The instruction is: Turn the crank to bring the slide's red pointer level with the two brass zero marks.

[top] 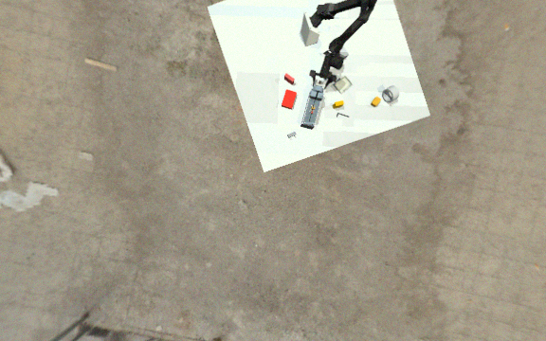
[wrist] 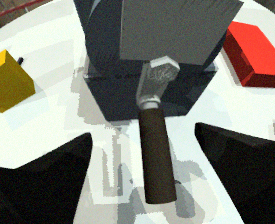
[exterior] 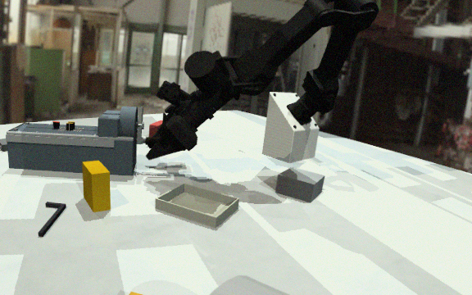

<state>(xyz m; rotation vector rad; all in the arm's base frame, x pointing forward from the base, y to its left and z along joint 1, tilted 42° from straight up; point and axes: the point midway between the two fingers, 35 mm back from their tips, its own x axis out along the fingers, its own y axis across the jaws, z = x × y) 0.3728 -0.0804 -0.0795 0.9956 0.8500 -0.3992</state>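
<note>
Now: gripper tip 2 cm below the dark crank handle, 2 cm past it and 1 cm to the right of it. From my gripper tip the other things lie so: red pointer: 14 cm to the right, 14 cm ahead, 4 cm above; shallow grey tray: 19 cm to the left, 5 cm ahead, 3 cm below; yellow block: 17 cm ahead, 8 cm to the left, 1 cm below.
</note>
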